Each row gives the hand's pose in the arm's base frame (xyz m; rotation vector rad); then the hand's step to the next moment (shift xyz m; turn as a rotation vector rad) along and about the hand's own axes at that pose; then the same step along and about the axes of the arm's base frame.
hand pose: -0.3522 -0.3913 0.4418 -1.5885 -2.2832 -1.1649
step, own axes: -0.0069 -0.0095 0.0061 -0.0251 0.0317 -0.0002
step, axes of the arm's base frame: -0.0031 -0.0026 -0.0126 0.0377 -0.0141 0.0039
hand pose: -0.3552 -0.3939 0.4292 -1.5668 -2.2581 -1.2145
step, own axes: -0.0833 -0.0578 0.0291 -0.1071 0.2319 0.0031
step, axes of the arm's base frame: -0.0016 -0.0484 -0.0937 0.2428 -0.0446 0.0658
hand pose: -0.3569 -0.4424 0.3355 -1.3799 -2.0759 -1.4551
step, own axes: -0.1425 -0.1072 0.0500 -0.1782 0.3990 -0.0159
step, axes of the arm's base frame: 0.0023 -0.0419 -0.1804 0.4084 -0.0911 0.1270
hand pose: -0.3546 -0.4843 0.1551 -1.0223 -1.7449 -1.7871
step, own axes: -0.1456 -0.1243 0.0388 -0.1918 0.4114 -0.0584
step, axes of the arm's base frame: 0.0064 0.0248 -0.1937 0.4177 -0.1364 0.1278
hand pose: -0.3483 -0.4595 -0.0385 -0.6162 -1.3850 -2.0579
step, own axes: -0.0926 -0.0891 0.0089 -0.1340 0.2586 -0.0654
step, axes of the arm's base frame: 0.0068 0.0536 -0.1169 0.2707 -0.1098 0.0613
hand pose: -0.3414 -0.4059 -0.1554 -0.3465 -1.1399 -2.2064
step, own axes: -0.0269 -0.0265 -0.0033 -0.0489 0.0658 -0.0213
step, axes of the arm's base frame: 0.0041 0.0198 -0.0321 0.0805 -0.0256 0.0056
